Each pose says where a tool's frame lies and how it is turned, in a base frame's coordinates. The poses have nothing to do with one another.
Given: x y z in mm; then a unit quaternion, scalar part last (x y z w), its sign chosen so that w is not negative.
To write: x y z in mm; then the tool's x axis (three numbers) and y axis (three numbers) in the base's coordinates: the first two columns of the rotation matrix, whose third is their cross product. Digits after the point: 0 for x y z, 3 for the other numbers.
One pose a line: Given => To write
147 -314 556 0.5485 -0.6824 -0.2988 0.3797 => 147 -314 556 -0.110 -0.976 0.190 -0.522 0.220 0.824
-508 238 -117 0.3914 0.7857 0.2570 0.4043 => -508 238 -117 -0.367 0.823 -0.434 0.407 0.562 0.720
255 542 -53 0.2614 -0.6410 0.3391 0.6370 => 255 542 -53 -0.052 0.097 0.994 -0.767 0.633 -0.102
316 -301 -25 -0.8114 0.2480 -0.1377 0.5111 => 316 -301 -25 0.839 -0.543 -0.030 -0.262 -0.355 -0.898
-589 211 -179 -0.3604 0.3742 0.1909 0.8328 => -589 211 -179 0.647 0.048 -0.761 -0.588 0.667 -0.457
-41 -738 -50 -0.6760 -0.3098 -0.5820 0.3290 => -41 -738 -50 0.131 0.036 0.991 0.802 -0.592 -0.084
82 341 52 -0.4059 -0.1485 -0.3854 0.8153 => 82 341 52 0.659 -0.508 0.555 0.749 0.373 -0.547
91 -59 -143 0.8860 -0.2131 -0.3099 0.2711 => 91 -59 -143 0.717 -0.546 -0.434 -0.210 -0.762 0.613
